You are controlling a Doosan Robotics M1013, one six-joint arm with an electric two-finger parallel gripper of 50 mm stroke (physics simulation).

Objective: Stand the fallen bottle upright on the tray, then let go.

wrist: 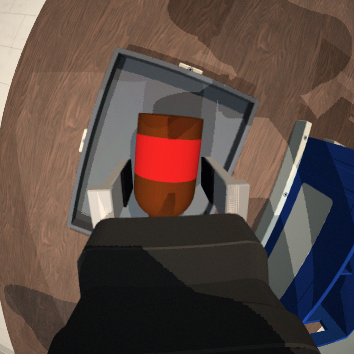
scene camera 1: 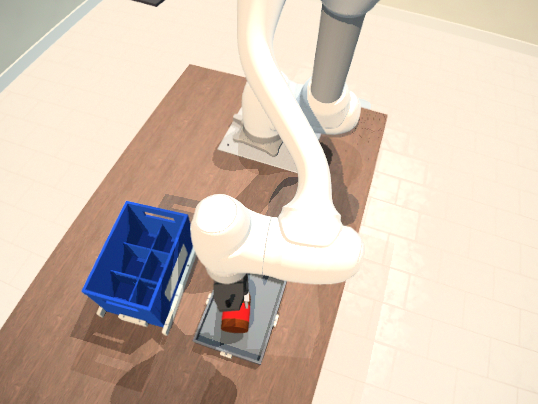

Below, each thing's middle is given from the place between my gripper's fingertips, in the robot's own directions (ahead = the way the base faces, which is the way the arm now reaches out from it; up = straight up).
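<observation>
There's a brown bottle (wrist: 167, 147) here, and my gripper is 1 cm to the left of it, 3 cm past it and 10 cm above it. I can also see a pale rail (wrist: 296, 145), and that one's 19 cm to the right of my hand, 2 cm behind it and 13 cm below it.
</observation>
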